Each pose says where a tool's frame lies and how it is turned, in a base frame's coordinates. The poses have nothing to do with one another.
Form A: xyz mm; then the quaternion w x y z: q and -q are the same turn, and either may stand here.
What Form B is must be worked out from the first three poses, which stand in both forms.
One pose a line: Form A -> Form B
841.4, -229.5, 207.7, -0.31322, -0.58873, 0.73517, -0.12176 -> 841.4, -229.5, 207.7, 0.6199, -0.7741, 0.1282, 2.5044
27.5, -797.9, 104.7, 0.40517, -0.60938, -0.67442, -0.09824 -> 27.5, -797.9, 104.7, -0.6665, -0.7377, -0.1075, 2.3073
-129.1, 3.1, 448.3, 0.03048, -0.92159, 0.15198, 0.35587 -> -129.1, 3.1, 448.3, -0.9220, 0.1521, 0.3560, 3.0806
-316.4, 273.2, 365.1, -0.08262, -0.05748, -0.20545, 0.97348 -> -316.4, 273.2, 365.1, 0.0577, 0.2062, -0.9768, 2.9762
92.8, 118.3, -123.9, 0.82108, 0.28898, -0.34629, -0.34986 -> 92.8, 118.3, -123.9, 0.5063, -0.6067, -0.6129, 1.2150
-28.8, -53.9, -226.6, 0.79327, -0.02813, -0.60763, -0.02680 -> -28.8, -53.9, -226.6, -0.0462, -0.9980, -0.0440, 1.3093
